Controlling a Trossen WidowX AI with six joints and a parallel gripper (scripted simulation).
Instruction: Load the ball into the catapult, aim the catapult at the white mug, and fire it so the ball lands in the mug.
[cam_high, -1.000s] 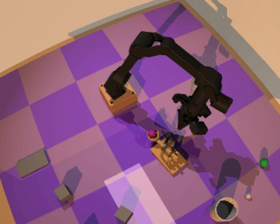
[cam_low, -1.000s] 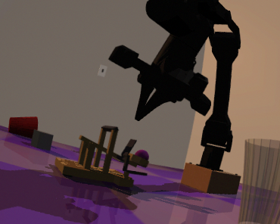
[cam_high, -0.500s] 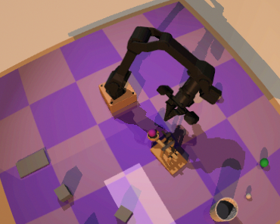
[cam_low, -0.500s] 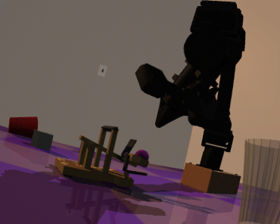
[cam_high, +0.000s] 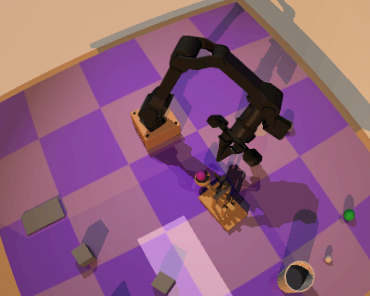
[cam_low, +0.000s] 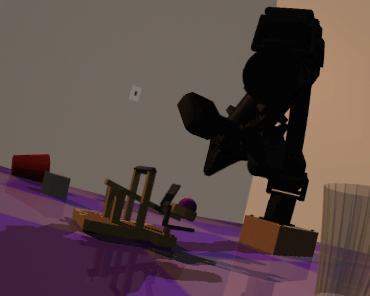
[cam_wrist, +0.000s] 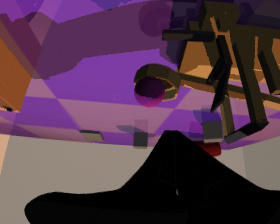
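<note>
Right now the purple ball is 1 cm behind my gripper tip, 5 cm to the right of it and 6 cm below it. From my gripper tip the other things lie so: white mug: 41 cm ahead, 6 cm to the right, 9 cm below; grey ball: 3 cm ahead, 32 cm to the left, 10 cm below; catapult: 6 cm ahead, 3 cm to the right, 7 cm below.
</note>
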